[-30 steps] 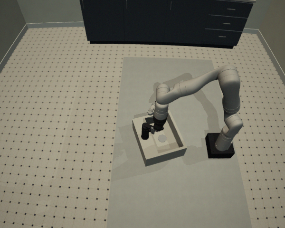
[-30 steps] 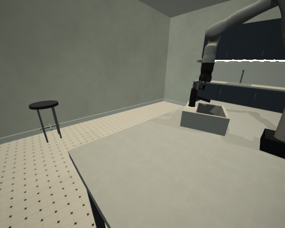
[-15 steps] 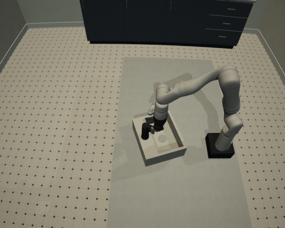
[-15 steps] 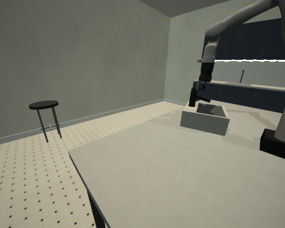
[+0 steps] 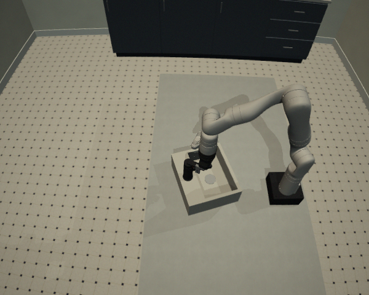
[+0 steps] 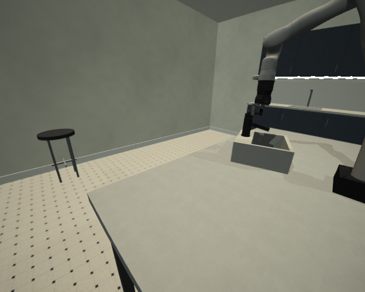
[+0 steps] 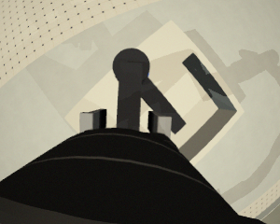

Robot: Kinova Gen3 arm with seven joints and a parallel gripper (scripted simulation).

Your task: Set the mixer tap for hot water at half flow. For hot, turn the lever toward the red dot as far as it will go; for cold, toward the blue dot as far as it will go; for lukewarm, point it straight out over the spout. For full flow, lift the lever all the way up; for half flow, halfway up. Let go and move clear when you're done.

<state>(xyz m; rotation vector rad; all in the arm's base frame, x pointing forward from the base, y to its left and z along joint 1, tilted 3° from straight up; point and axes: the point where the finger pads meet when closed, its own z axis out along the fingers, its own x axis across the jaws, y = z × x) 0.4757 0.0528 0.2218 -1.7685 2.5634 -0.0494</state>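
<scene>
My hand is 20 mm short of the lever, 10 mm to the left of it and 10 mm above it. The rest, counted from my hand: sink basin 50 mm behind, 70 mm to the right, 240 mm below.
</scene>
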